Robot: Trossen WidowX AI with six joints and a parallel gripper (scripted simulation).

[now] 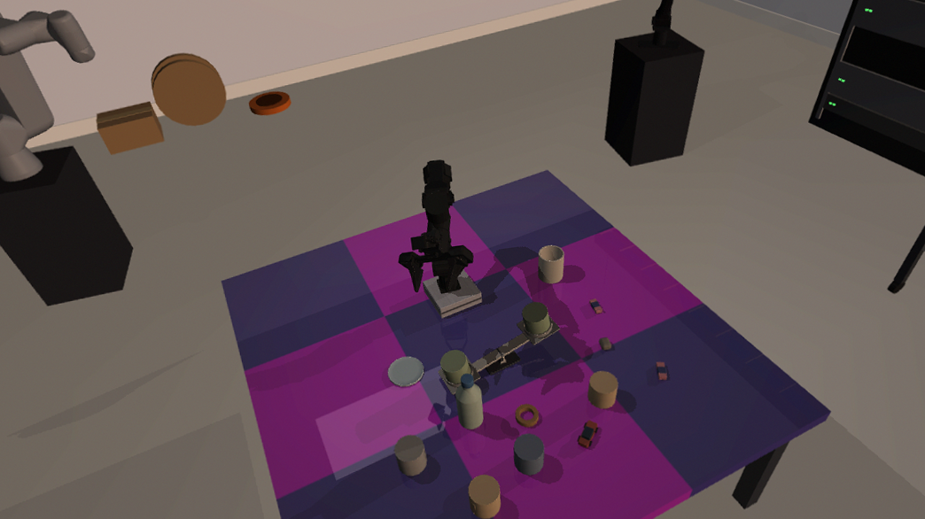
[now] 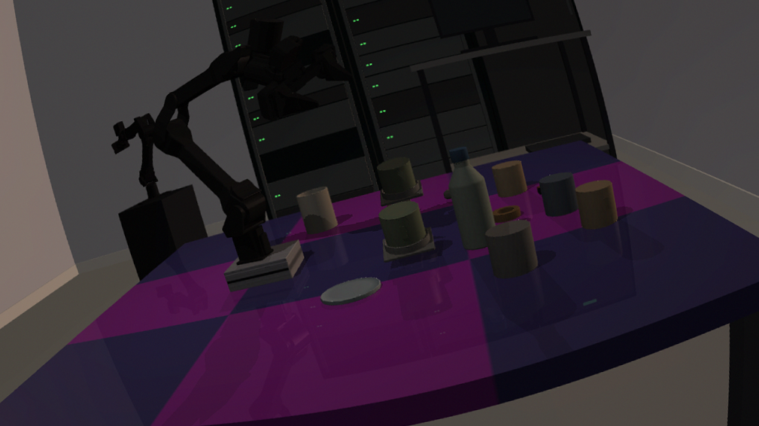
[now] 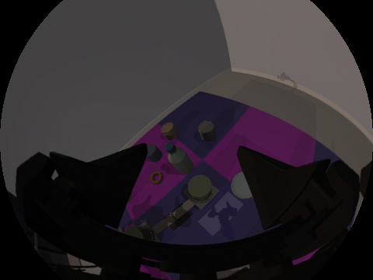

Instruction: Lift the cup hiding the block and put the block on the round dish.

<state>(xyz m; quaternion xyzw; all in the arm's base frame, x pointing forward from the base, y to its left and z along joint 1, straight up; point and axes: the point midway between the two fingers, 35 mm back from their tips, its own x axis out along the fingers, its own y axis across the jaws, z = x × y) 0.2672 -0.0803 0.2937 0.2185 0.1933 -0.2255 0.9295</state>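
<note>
Right now the grey block is 28 cm below my gripper tip, 4 cm ahead of it and 3 cm to the left of it. Also, from my gripper tip: bottle (21 cm below, 17 cm ahead, 3 cm to the left); then round dish (32 cm below, 10 cm to the right, 3 cm behind); then balance beam (28 cm below, 16 cm to the left, 1 cm ahead).
</note>
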